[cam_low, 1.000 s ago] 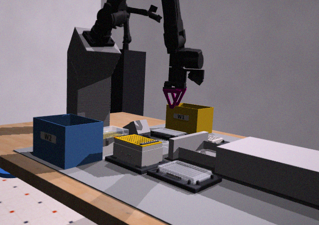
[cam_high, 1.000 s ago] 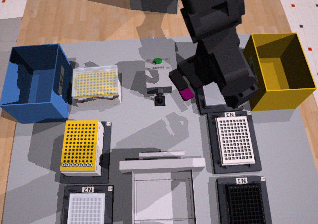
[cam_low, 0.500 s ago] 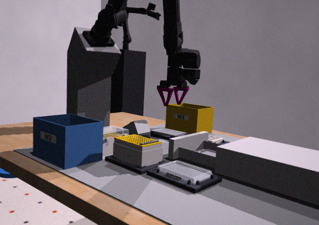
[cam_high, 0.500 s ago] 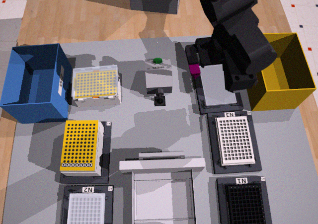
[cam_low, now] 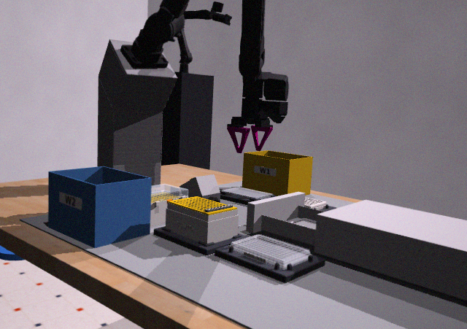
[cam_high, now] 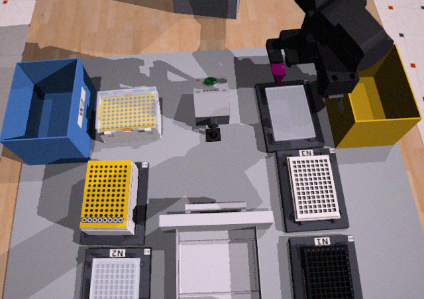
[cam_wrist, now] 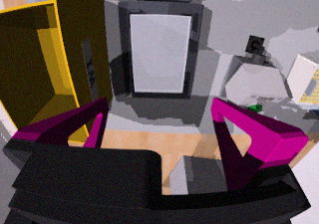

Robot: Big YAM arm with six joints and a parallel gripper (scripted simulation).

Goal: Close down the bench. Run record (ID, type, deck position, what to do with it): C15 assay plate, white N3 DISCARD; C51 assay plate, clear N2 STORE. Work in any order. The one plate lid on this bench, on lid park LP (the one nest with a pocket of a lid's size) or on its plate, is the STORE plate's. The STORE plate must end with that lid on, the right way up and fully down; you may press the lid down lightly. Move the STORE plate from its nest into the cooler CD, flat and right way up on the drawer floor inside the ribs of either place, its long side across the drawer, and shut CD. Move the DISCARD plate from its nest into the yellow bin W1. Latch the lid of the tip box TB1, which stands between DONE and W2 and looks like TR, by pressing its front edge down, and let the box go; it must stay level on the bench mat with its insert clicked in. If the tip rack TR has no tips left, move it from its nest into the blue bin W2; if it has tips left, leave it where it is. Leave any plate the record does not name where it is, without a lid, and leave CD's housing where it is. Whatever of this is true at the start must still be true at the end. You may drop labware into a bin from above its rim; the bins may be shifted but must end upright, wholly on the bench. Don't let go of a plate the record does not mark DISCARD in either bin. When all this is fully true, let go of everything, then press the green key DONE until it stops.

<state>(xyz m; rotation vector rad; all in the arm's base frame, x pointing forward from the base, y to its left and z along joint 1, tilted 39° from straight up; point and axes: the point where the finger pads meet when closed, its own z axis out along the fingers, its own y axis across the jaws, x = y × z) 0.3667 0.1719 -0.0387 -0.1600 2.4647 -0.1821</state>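
My hand is 130 mm above the plate lid. Also, from my hand: lid park LP: 140 mm below; then green DONE key: 170 mm to the right, 80 mm below, 50 mm behind; then yellow bin W1: 150 mm to the left, 110 mm below, 10 mm behind.
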